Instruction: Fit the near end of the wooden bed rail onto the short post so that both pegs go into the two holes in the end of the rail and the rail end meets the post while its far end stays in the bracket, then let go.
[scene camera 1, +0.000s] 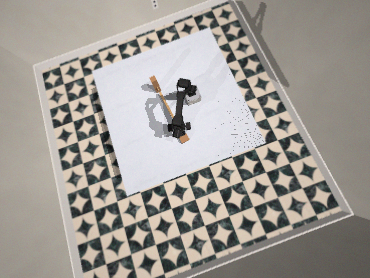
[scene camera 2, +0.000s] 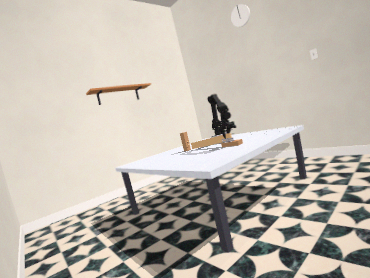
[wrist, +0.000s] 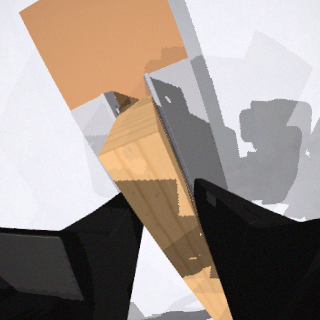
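Seen in the pictures: gripper, fingertip midpoint: (scene camera 2: 226, 138) (wrist: 169, 186); arm's base, link origin: (scene camera 1: 191, 92) (scene camera 2: 218, 134).
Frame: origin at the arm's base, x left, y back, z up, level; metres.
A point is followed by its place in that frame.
Note:
The wooden bed rail (scene camera 1: 166, 104) @[x 0.024, y -0.247, z -0.002 m] (scene camera 2: 207, 142) @[x 0.078, y -0.249, z -0.027 m] (wrist: 140, 160) @[x 0.309, y -0.207, z 0.022 m] runs between the short post and the bracket. My gripper (scene camera 1: 178, 131) @[x 0.273, y -0.213, z -0.015 m] (scene camera 2: 225, 137) @[x 0.273, y -0.213, z -0.015 m] (wrist: 169, 186) @[x 0.273, y -0.213, z -0.015 m] is shut on the rail close to its bracket end. In the wrist view that end is between the two upright grey plates of the bracket (wrist: 190, 130) @[x 0.292, y -0.236, z -0.042 m], beside an orange block (scene camera 1: 185, 139) @[x 0.376, y -0.194, z -0.044 m] (scene camera 2: 232, 143) @[x 0.346, y -0.242, z -0.059 m] (wrist: 100, 55) @[x 0.349, y -0.195, z -0.044 m]. The short post (scene camera 1: 154, 81) @[x -0.164, y -0.275, z 0.094 m] (scene camera 2: 185, 141) @[x -0.165, y -0.295, z 0.014 m] stands upright at the rail's other end. Rail end and post look very close; whether they touch, and the pegs and holes, cannot be made out.
All of this stands on a white table (scene camera 1: 150, 170) @[x 0.525, y -0.580, z -0.080 m] (scene camera 2: 165, 165) @[x 0.125, y -0.753, z -0.080 m]. The arm's grey base (scene camera 1: 193, 97) @[x 0.050, y 0.001, z 0.001 m] stands to one side of the rail. The arm leans over the rail from there. A wooden shelf (scene camera 2: 120, 89) hangs on the wall, away from the table.

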